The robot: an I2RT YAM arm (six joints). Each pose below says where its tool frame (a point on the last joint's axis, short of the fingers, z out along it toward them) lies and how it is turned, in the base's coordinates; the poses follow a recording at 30 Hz.
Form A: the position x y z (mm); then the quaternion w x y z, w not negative.
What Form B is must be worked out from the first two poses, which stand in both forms.
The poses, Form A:
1: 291 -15 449 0.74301 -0.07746 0.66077 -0.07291
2: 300 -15 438 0.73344 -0.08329 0.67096 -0.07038
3: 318 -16 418 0.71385 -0.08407 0.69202 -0.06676
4: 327 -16 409 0.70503 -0.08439 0.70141 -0.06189
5: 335 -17 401 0.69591 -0.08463 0.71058 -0.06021
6: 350 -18 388 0.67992 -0.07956 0.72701 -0.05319
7: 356 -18 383 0.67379 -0.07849 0.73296 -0.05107
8: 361 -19 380 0.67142 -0.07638 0.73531 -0.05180
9: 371 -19 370 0.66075 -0.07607 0.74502 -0.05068
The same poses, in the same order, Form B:
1: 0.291 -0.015 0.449 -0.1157 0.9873 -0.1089 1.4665
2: 0.300 -0.015 0.438 -0.1225 0.9870 -0.1035 1.4949
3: 0.318 -0.016 0.418 -0.1200 0.9882 -0.0953 1.5516
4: 0.327 -0.016 0.409 -0.1190 0.9891 -0.0873 1.5767
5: 0.335 -0.017 0.401 -0.1178 0.9895 -0.0838 1.6022
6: 0.350 -0.018 0.388 -0.1085 0.9914 -0.0725 1.6463
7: 0.356 -0.018 0.383 -0.1062 0.9919 -0.0691 1.6629
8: 0.361 -0.019 0.380 -0.1031 0.9922 -0.0699 1.6693
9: 0.371 -0.019 0.370 -0.1013 0.9926 -0.0675 1.6980
